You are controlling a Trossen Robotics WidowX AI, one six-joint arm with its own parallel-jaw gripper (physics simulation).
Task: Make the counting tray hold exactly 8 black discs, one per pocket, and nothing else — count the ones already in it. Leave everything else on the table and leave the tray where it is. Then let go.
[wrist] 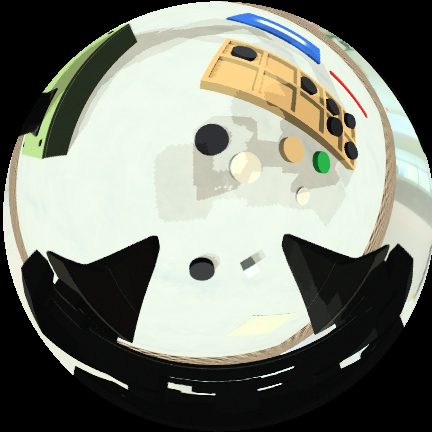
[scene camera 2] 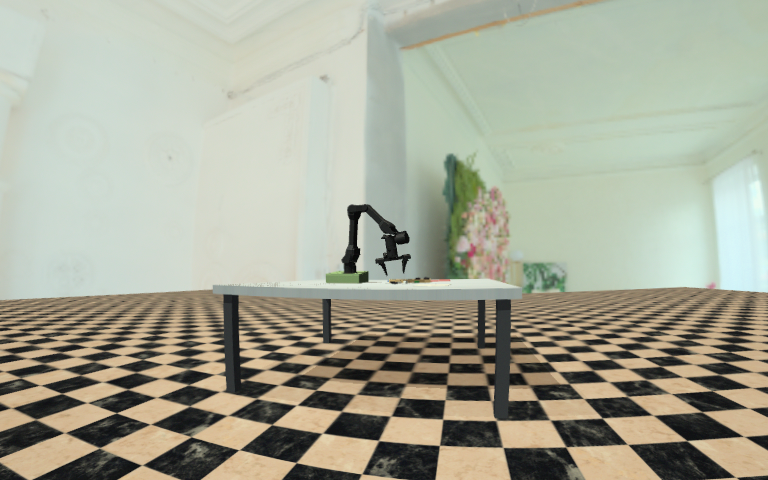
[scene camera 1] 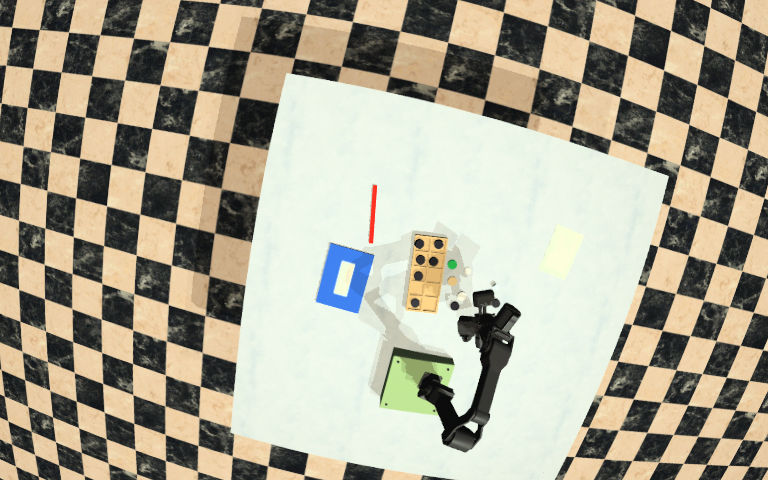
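Note:
The tan counting tray (scene camera 1: pixel 434 274) (wrist: pixel 232 75) has two columns of five pockets. In scene camera 1, black discs sit in its left column at the first, second, third and fifth pockets from the top, and in its right column at the first and second. The other pockets are empty. One loose black disc (scene camera 1: pixel 454 305) (wrist: pixel 212 139) lies right of the tray's near end. Another black disc (scene camera 1: pixel 496 303) (wrist: pixel 202 269) lies farther right, beside the gripper in scene camera 1. My gripper (scene camera 2: pixel 395 274) (wrist: pixel 221 241) is open and empty, above the table right of the tray.
Right of the tray lie a green disc (scene camera 1: pixel 451 264) (wrist: pixel 321 162), a tan disc (scene camera 1: pixel 452 280) (wrist: pixel 291 149), two cream discs (wrist: pixel 245 167) (wrist: pixel 303 196) and a small pale block (wrist: pixel 251 265). A blue frame (scene camera 1: pixel 325 288), red bar (scene camera 1: pixel 372 213) and pale yellow sheet (scene camera 1: pixel 561 251) lie farther out.

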